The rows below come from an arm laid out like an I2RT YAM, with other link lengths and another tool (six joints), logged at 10 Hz.
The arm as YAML. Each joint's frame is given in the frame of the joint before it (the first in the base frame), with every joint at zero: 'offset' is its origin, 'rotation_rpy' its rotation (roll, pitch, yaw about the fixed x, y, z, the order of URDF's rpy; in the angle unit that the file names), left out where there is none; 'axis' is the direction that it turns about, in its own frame. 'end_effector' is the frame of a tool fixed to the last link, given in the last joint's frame.
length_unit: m
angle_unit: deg
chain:
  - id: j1
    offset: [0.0, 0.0, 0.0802]
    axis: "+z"
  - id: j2
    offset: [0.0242, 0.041, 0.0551]
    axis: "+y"
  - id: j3
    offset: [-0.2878, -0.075, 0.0]
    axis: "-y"
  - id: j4
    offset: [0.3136, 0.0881, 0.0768]
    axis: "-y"
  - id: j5
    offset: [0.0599, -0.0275, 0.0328]
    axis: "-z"
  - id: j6
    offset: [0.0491, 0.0, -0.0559]
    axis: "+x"
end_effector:
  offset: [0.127, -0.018, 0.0]
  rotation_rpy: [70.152, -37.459, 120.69]
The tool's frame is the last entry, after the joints.
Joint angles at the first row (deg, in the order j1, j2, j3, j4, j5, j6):
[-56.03 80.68 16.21 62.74 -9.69 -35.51]
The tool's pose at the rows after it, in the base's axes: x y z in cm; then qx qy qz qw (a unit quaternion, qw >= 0):
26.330 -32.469 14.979 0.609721 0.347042 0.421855 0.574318
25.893 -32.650 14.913 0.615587 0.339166 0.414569 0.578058
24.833 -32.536 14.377 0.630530 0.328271 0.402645 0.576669
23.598 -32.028 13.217 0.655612 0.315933 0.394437 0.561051
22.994 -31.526 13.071 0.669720 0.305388 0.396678 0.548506
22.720 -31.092 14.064 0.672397 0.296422 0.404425 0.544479
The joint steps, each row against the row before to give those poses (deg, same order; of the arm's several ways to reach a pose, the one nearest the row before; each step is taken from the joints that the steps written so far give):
[-0.09 -0.61 -0.24 -0.53 1.37 -0.02]
[-0.04 -0.39 -0.20 -0.43 1.40 0.07]
[-0.44 -1.92 -1.25 -2.12 1.64 -0.02]
[-0.63 -3.37 -1.68 -5.03 0.98 0.48]
[-0.22 -4.19 -0.70 -5.57 0.22 1.13]
[-0.02 -5.23 -0.02 -5.60 -0.13 1.38]

